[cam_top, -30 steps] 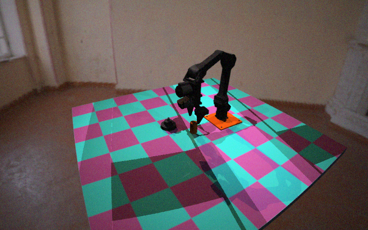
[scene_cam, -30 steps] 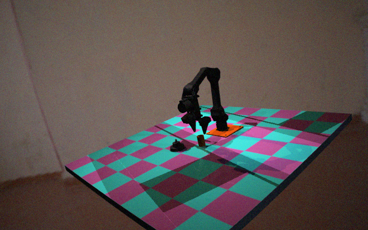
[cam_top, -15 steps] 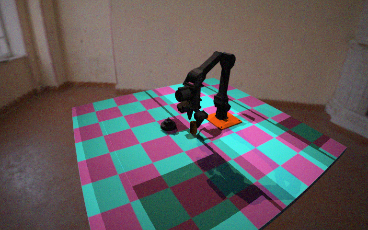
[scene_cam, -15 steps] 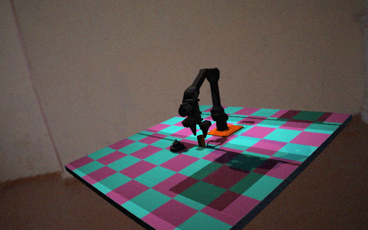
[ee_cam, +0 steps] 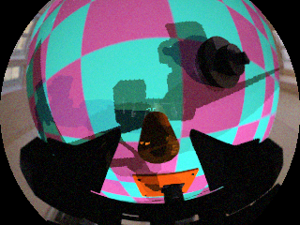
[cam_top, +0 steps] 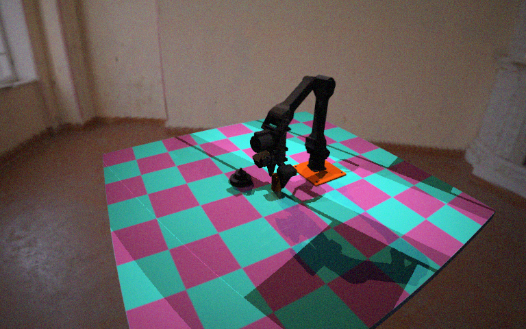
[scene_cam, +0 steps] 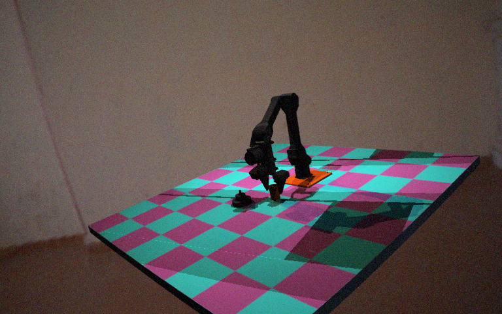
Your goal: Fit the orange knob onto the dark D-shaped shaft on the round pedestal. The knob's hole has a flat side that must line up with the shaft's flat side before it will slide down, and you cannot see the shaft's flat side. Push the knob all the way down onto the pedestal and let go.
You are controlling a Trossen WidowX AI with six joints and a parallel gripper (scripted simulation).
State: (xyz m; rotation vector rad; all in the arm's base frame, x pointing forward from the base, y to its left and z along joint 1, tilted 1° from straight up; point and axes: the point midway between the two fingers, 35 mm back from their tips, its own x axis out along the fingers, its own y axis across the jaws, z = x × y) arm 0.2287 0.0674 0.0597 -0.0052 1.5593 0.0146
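Right now my gripper tip is right at the orange knob. From my gripper tip the other things lie so: round pedestal: 10 cm ahead, 10 cm to the right.
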